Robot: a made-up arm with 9 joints.
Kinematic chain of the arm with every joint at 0, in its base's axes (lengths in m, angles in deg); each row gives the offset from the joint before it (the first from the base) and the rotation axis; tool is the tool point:
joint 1: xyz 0 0 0.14 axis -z
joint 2: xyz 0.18 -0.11 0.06 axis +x
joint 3: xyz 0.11 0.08 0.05 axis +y
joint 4: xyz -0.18 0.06 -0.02 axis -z
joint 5: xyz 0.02 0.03 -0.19 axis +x
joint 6: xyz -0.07 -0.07 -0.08 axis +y
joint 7: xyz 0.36 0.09 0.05 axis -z
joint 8: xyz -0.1 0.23 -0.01 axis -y
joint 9: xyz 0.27 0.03 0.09 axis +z
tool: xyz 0.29 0 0.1
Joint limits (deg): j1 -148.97..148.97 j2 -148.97..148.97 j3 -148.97..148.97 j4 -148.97..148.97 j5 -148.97..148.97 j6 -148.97..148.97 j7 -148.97..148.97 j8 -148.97..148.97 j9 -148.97..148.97
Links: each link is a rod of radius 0.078 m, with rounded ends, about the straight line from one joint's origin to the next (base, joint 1, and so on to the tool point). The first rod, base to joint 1, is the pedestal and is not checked.
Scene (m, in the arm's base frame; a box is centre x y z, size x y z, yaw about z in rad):
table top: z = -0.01
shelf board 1: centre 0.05 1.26 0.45 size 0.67 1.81 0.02 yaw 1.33
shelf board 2: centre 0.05 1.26 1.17 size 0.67 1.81 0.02 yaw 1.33
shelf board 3: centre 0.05 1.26 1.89 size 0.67 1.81 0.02 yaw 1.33
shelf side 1: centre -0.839 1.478 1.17 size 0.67 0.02 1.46 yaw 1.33
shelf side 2: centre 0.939 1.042 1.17 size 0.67 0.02 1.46 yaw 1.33
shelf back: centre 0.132 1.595 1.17 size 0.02 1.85 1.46 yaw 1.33
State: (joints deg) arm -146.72 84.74 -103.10 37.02 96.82 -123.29 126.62 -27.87 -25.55
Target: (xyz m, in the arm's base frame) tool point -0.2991 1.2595 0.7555
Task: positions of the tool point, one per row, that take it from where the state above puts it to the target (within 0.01 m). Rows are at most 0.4 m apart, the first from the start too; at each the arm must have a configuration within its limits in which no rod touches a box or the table.
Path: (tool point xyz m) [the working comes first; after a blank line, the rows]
Joints at the target: -119.98 99.44 -136.72 45.51 108.65 -140.92 97.22 -7.82 11.58
Straight joint move there: clear.

1: -0.7651 0.8214 0.4872
2: -0.5884 1.0788 0.6149
3: -0.2989 1.2596 0.7554

